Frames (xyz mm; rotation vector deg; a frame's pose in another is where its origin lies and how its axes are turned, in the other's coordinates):
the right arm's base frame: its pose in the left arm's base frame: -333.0 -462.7 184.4 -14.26 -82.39 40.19
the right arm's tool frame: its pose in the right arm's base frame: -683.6 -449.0 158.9 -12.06 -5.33 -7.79
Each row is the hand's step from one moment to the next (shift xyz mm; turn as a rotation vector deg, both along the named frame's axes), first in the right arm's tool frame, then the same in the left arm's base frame.
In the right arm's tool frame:
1: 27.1 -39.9 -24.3 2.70 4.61 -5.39
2: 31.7 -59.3 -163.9 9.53 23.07 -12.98
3: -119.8 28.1 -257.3 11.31 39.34 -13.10
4: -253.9 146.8 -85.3 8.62 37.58 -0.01
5: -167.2 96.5 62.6 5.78 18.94 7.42
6: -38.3 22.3 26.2 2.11 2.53 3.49
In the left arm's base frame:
1: 25.3 -20.4 43.1 4.69 5.94 0.53
2: 165.2 -18.7 61.3 9.93 26.28 -1.43
3: 263.3 2.9 -109.6 8.41 41.53 -7.19
4: 93.8 27.8 -289.4 -4.17 37.19 -9.29
5: -56.0 3.7 -195.0 -9.60 18.48 -3.69
6: -24.6 -0.4 -45.2 -3.88 2.76 0.60

